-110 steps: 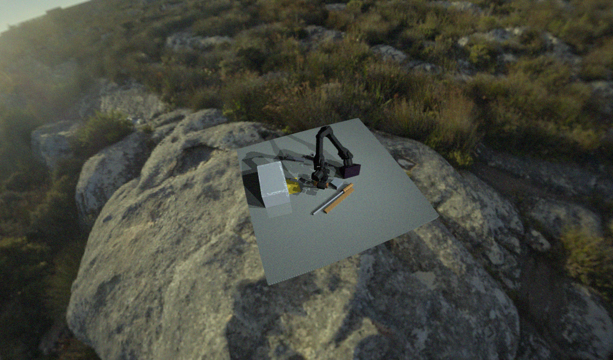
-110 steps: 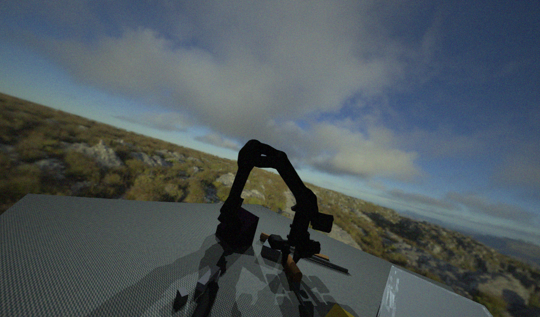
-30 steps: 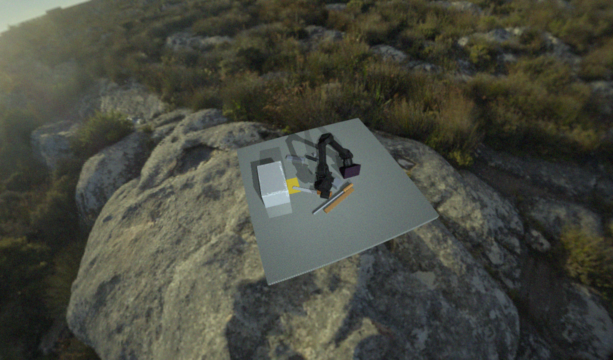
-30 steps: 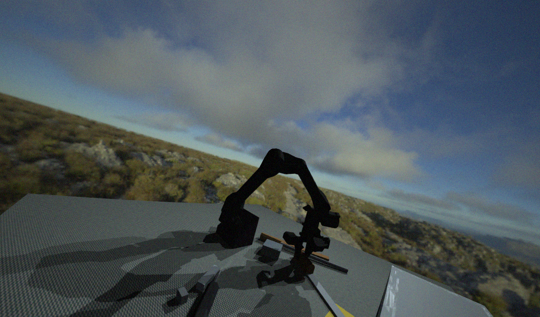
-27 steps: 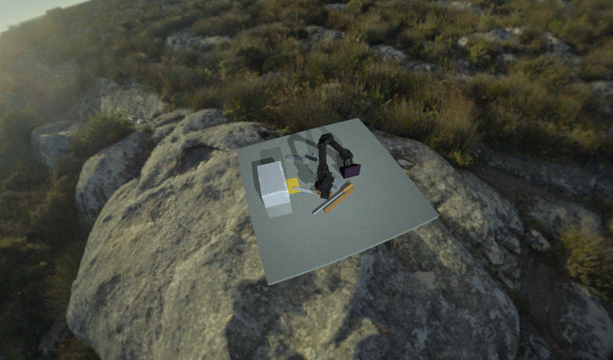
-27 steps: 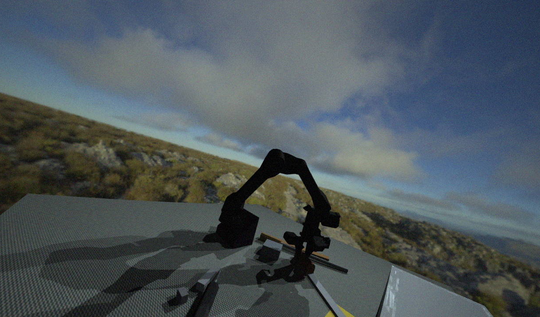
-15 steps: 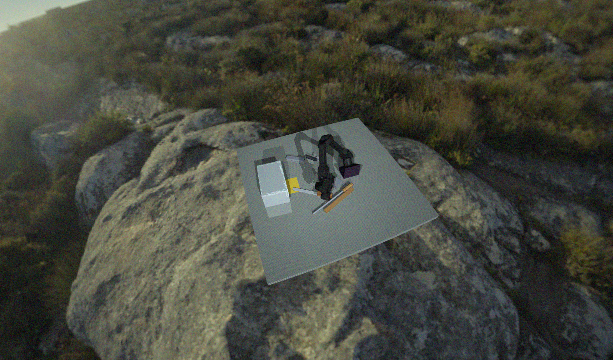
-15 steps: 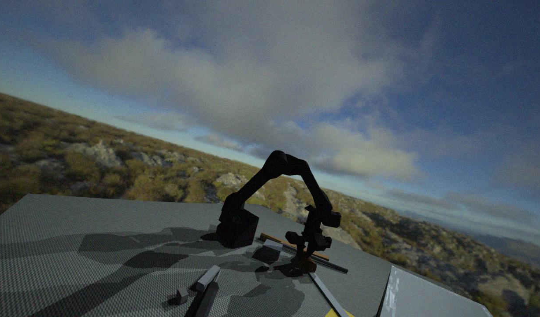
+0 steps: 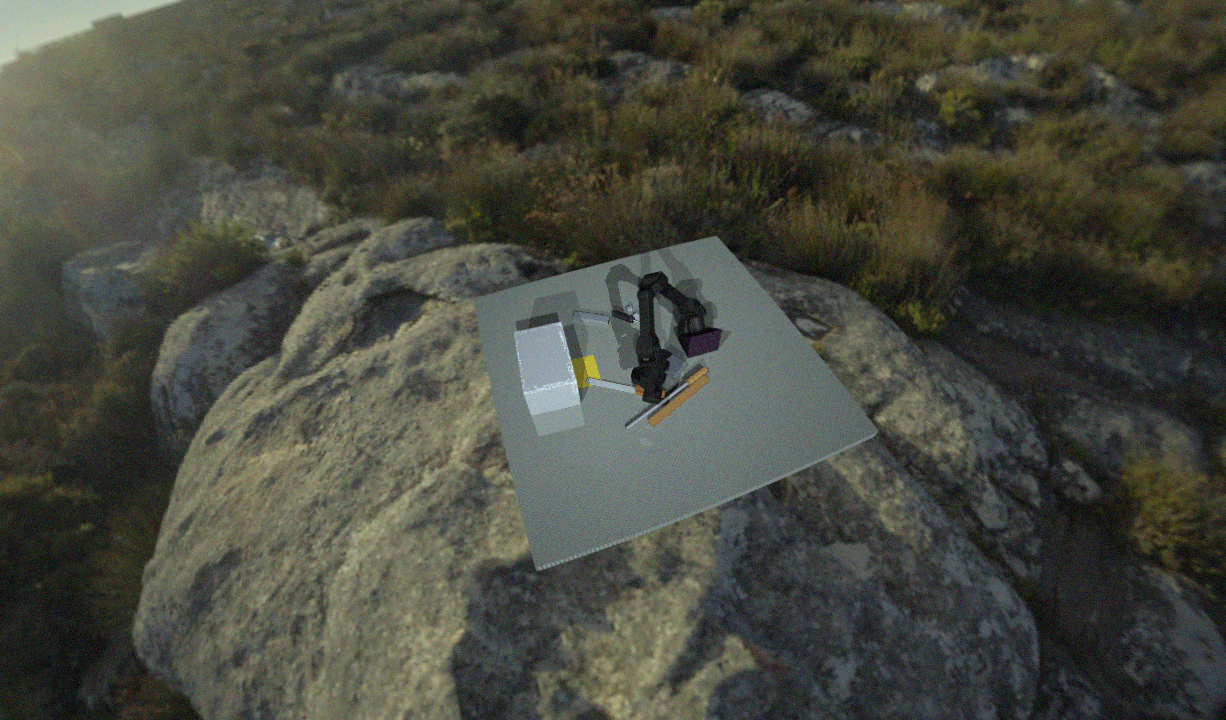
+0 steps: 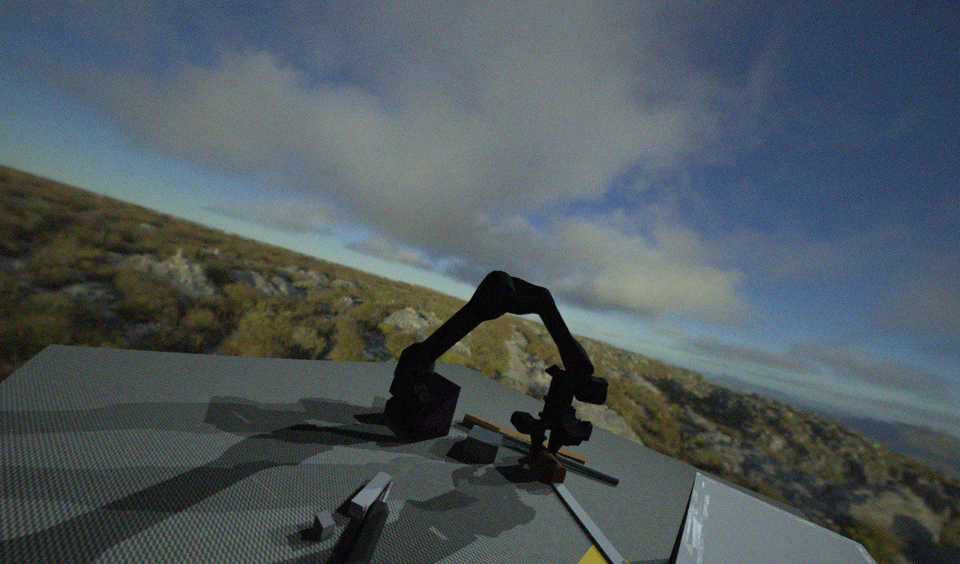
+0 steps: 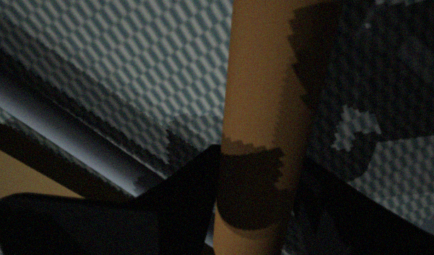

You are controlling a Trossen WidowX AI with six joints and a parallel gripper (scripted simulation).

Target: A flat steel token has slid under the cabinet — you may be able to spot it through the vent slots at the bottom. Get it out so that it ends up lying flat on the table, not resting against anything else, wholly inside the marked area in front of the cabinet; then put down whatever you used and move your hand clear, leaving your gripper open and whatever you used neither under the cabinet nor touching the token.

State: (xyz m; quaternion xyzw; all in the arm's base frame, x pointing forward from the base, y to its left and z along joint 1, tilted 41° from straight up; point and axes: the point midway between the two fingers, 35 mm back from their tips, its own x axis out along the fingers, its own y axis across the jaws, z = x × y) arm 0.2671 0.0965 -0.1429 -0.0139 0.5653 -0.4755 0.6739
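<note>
Right now the wooden stick is 70 mm behind my gripper tip and 60 mm to the left of it. From my gripper tip the other things lie so: grey bar (370 mm to the right, 120 mm behind); grey block (110 mm behind, 80 mm to the right, 10 mm above); small grey cube (460 mm to the right, 100 mm behind).
</note>
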